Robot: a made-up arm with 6 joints.
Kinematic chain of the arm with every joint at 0, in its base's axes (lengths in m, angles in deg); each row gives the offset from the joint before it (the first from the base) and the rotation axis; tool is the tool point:
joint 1: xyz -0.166 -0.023 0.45 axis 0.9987 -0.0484 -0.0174
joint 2: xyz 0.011 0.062 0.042 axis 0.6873 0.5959 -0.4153
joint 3: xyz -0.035 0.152 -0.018 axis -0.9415 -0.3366 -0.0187
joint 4: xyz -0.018 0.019 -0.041 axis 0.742 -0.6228 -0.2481
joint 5: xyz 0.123 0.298 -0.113 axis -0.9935 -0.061 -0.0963
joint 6: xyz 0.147 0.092 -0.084 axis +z
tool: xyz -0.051 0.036 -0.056
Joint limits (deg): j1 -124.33..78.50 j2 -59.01..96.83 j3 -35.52..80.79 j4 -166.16..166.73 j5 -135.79..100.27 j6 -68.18..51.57
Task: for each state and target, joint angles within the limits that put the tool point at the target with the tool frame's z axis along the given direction. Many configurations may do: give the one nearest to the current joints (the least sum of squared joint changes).
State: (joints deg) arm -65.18 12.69 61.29 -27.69 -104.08 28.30
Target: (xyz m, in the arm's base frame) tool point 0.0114 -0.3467 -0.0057 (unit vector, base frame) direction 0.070 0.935 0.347
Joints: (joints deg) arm -70.48 7.41 61.72 -18.01 -67.85 19.50
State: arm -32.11 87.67 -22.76 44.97 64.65 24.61
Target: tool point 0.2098 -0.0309 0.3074 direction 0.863 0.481 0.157
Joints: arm -81.45 89.39 22.11 66.03 93.43 17.50
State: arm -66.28 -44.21 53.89 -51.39 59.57 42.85
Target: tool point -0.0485 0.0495 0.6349 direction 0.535 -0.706 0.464
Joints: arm -82.39 -50.90 66.73 -74.79 73.59 38.47
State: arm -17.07 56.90 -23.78 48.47 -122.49 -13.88
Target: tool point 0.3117 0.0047 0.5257 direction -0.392 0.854 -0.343
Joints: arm -7.01 92.12 -35.52 3.88 -135.65 -11.39
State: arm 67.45 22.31 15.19 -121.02 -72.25 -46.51
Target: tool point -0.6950 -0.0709 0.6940 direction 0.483 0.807 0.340
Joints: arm 46.42 67.78 6.24 -144.07 -25.62 -51.88
